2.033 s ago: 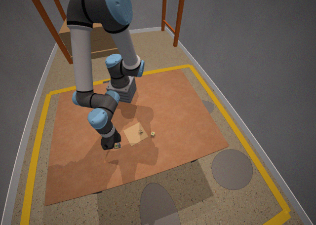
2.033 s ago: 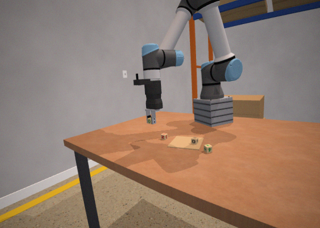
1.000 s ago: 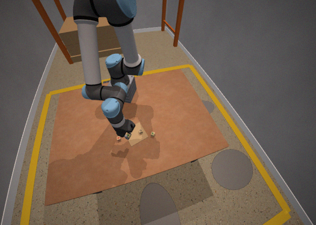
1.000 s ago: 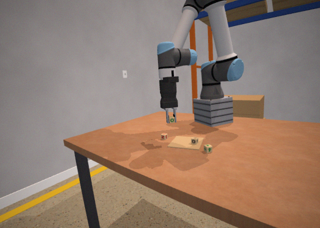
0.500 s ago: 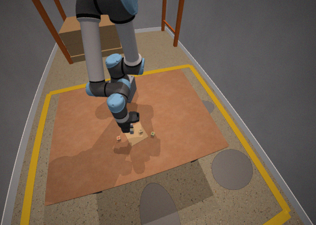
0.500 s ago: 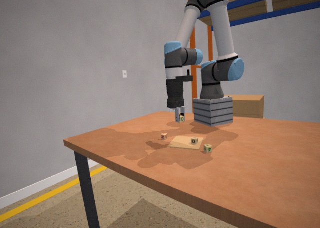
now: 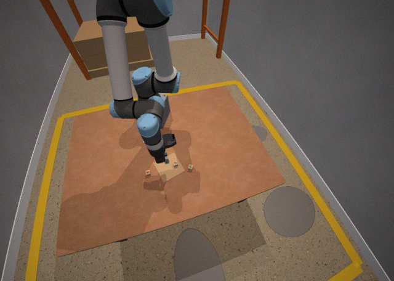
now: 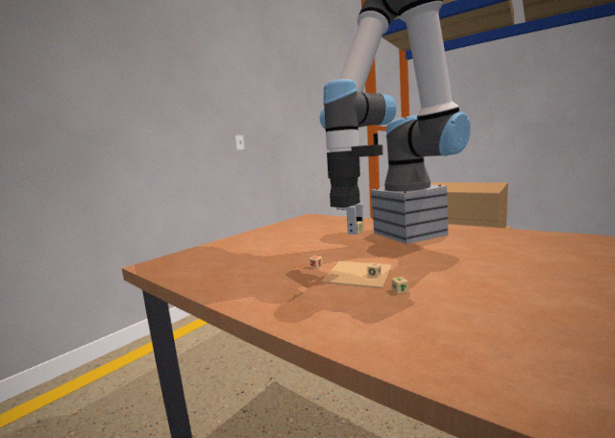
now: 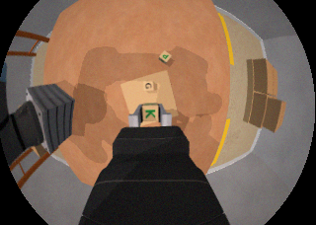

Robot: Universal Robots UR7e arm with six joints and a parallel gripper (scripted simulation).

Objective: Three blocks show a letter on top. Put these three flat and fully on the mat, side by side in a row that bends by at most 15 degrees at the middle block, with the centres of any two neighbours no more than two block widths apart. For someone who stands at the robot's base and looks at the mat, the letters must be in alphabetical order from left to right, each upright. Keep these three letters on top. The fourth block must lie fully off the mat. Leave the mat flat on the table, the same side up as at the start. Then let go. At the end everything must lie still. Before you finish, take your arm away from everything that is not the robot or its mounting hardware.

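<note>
Right now my hand is 120 mm above the tan mat.
</note>
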